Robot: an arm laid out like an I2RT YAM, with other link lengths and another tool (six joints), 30 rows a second.
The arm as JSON. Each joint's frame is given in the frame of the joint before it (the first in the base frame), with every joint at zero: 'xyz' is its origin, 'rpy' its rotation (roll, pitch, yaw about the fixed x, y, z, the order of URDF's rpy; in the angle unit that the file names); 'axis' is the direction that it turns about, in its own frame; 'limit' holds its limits. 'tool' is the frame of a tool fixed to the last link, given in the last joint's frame.
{
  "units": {
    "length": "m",
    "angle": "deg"
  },
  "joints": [
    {
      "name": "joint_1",
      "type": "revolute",
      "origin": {
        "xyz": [
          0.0,
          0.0,
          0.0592
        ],
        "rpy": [
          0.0,
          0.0,
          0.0
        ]
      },
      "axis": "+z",
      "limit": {
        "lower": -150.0,
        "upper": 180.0
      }
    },
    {
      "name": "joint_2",
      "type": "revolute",
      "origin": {
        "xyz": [
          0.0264,
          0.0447,
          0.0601
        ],
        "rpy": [
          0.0,
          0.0,
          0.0
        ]
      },
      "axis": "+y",
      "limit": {
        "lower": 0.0,
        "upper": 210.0
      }
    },
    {
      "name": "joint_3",
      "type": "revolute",
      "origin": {
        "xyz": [
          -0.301,
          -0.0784,
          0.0
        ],
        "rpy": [
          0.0,
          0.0,
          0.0
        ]
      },
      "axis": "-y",
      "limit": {
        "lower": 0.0,
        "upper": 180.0
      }
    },
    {
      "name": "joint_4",
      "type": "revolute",
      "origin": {
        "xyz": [
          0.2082,
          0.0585,
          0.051
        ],
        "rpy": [
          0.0,
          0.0,
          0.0
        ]
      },
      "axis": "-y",
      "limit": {
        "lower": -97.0,
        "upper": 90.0
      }
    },
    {
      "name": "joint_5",
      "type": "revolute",
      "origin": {
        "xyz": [
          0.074,
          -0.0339,
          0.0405
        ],
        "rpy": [
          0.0,
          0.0,
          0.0
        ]
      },
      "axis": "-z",
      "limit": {
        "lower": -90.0,
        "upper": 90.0
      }
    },
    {
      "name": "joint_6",
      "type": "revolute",
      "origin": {
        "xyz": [
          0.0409,
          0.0,
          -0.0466
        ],
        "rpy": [
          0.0,
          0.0,
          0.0
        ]
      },
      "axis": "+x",
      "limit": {
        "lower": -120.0,
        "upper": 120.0
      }
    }
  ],
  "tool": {
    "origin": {
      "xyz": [
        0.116,
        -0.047,
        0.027
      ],
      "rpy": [
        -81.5,
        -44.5,
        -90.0
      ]
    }
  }
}
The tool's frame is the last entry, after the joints.
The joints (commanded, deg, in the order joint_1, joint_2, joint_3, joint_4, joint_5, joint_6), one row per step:
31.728 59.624 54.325 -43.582 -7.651 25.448
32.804 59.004 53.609 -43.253 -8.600 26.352
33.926 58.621 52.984 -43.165 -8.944 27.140
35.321 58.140 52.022 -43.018 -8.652 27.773
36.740 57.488 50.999 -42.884 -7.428 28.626
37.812 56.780 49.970 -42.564 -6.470 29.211
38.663 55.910 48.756 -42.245 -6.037 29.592
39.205 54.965 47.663 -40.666 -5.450 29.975
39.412 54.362 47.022 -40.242 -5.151 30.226
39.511 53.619 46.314 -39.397 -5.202 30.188
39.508 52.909 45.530 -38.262 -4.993 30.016
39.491 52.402 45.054 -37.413 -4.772 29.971
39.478 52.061 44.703 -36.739 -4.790 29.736
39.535 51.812 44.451 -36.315 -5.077 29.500
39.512 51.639 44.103 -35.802 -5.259 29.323
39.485 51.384 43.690 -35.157 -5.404 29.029
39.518 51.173 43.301 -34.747 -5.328 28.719
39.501 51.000 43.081 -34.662 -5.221 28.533
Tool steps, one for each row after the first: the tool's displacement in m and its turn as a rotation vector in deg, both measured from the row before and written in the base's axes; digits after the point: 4 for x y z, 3 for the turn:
-0.0051 0.0052 -0.0023 1.158 0.607 1.028
-0.0045 0.0037 -0.0030 0.494 0.654 0.764
-0.0049 0.0025 -0.0043 -0.088 0.463 0.731
-0.0041 -0.0003 -0.0038 -0.514 0.067 -0.020
-0.0033 -0.0006 -0.0031 -0.321 -0.154 0.007
-0.0040 -0.0005 -0.0039 -0.106 0.001 0.282
0.0001 0.0006 0.0005 0.728 -1.202 -0.132
-0.0011 -0.0010 -0.0009 0.188 -0.315 -0.179
-0.0006 0.0002 0.0002 0.570 -0.675 0.161
0.0006 -0.0003 0.0006 0.477 -1.002 -0.024
0.0007 -0.0003 0.0011 0.417 -0.802 -0.141
0.0005 0.0004 0.0009 0.315 -0.626 0.164
-0.0002 0.0011 0.0004 0.303 -0.322 0.427
0.0001 0.0007 -0.0002 0.223 -0.275 0.230
0.0003 0.0007 0.0001 0.239 -0.470 0.279
0.0001 0.0000 -0.0004 -0.049 -0.378 0.187
-0.0002 -0.0006 -0.0005 -0.126 -0.175 0.030

